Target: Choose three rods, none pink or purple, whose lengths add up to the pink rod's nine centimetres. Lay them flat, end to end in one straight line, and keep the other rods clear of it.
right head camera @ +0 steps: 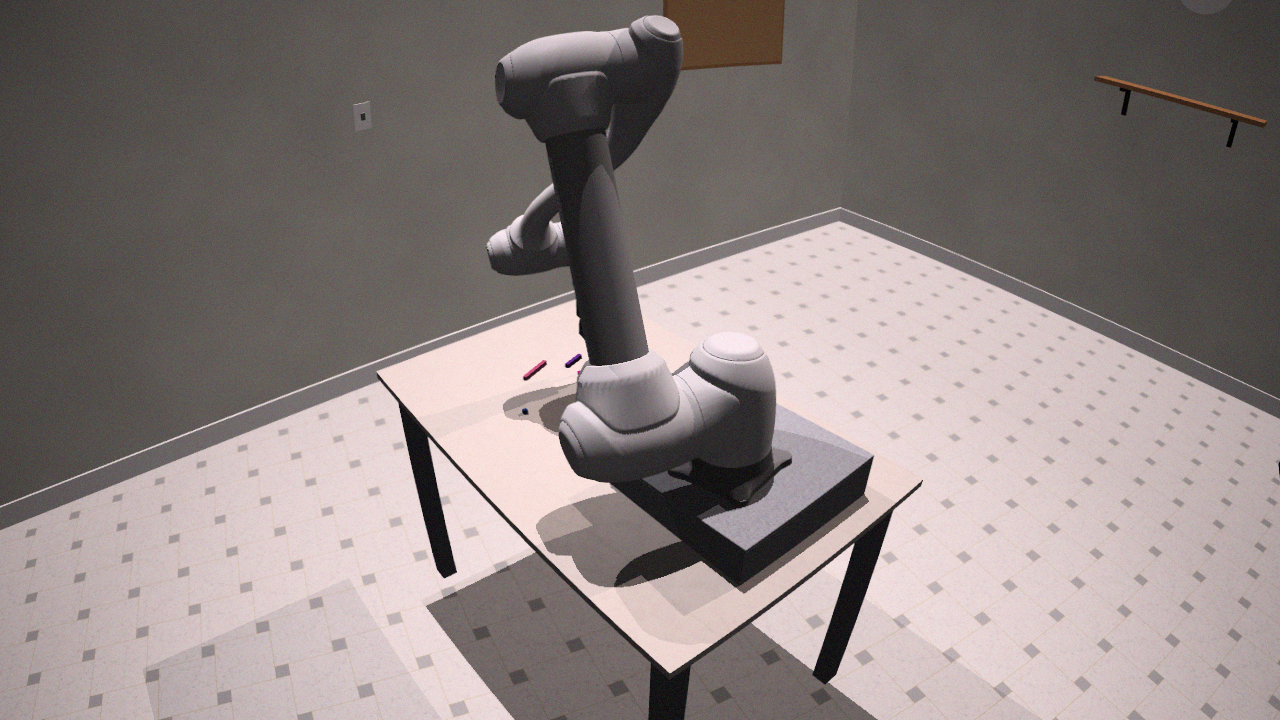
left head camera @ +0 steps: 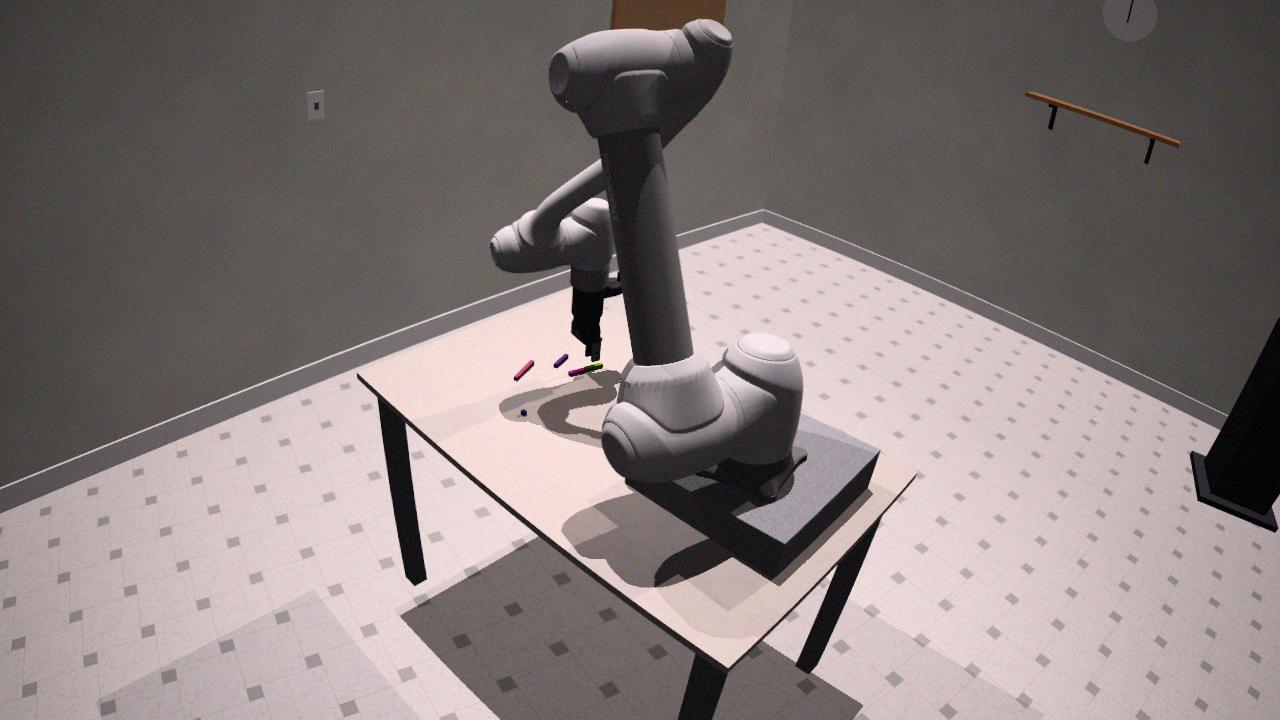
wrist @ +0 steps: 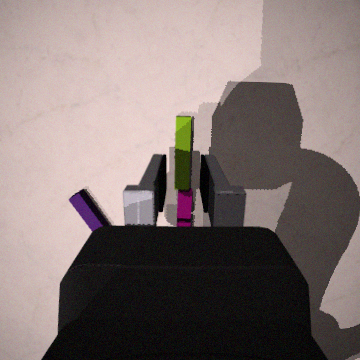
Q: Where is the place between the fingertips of my gripper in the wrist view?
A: At 182, 171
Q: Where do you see a lime green rod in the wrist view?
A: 182, 123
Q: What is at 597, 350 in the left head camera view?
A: My gripper.
